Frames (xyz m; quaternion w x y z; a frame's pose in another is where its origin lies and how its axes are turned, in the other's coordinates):
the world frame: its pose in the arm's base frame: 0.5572 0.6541 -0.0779 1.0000 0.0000 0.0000 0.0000
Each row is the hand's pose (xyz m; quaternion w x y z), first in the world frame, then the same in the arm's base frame.
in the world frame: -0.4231 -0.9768 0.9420 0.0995 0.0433 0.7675 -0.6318
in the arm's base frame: 0.1341 -0.3227 0.8641 0.0995 0.0433 0.7675 -0.6318
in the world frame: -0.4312 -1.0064 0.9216 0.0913 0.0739 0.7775 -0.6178
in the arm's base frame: 0.1260 -0.3523 0.8437 0.0913 0.0739 0.7775 -0.6178
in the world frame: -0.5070 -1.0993 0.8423 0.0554 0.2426 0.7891 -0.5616
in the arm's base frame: 0.0502 -0.4452 0.7644 0.0554 0.2426 0.7891 -0.5616
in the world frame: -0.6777 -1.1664 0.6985 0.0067 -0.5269 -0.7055 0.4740
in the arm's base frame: -0.1205 -0.5123 0.6206 0.0067 -0.5269 -0.7055 0.4740
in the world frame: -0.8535 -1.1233 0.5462 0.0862 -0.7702 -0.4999 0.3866
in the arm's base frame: -0.2963 -0.4692 0.4683 0.0862 -0.7702 -0.4999 0.3866
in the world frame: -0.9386 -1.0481 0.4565 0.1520 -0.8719 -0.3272 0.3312
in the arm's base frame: -0.3814 -0.3940 0.3786 0.1520 -0.8719 -0.3272 0.3312
